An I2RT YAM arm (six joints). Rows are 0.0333 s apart.
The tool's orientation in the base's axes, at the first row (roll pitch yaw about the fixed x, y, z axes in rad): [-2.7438 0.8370 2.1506]
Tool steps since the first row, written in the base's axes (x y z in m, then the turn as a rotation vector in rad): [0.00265 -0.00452 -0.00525 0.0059 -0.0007 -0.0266]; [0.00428 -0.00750 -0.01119 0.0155 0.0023 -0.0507]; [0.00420 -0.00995 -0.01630 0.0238 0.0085 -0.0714]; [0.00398 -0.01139 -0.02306 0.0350 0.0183 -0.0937]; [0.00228 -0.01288 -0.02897 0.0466 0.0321 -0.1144]
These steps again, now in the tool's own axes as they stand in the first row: [0.00039 0.00263 0.00692 0.0172 0.0122 0.0173]; [0.00254 0.00490 0.01301 0.0333 0.0282 0.0303]; [0.00499 0.00550 0.01809 0.0491 0.0429 0.0386]; [0.00928 0.00667 0.02338 0.0670 0.0617 0.0453]; [0.01346 0.00623 0.02811 0.0858 0.0815 0.0478]
